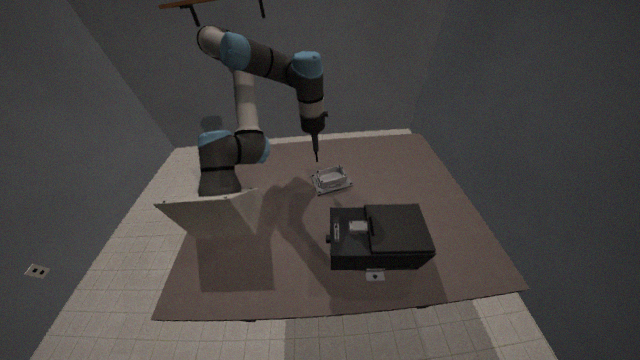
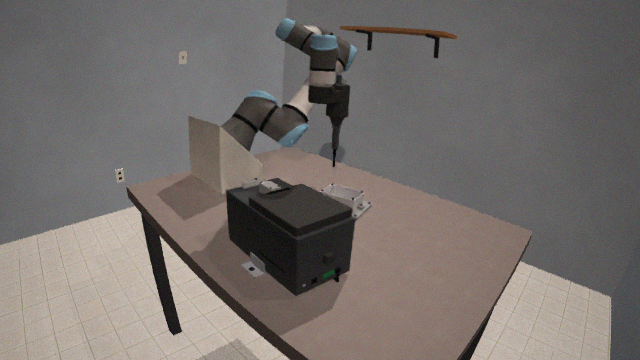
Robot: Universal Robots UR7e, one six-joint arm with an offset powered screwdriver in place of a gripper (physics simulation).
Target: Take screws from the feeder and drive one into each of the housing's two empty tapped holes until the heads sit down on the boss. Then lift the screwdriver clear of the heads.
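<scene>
The light grey housing [image 1: 331, 178] [image 2: 344, 194] is an open box on a flat base plate, behind the feeder. Small dark spots show at its corners; whether these are screw heads or holes is too small to tell. The black screw feeder [image 1: 400, 227] [image 2: 300, 207] stands nearer the front, with a light pick-up rail [image 1: 336, 231] on its top. My screwdriver [image 1: 316, 159] [image 2: 334, 164] points straight down, its tip in the air above the housing, apart from it. It has no fingers, and whether a screw is on the tip is too small to see.
A beige angled panel [image 1: 215, 217] [image 2: 205, 152] stands by the arm's base. A small metal bracket [image 1: 375, 276] [image 2: 253, 268] lies at the feeder's side. The brown table [image 1: 400, 165] [image 2: 425, 260] bears them. A wooden shelf [image 2: 400, 31] hangs on the wall.
</scene>
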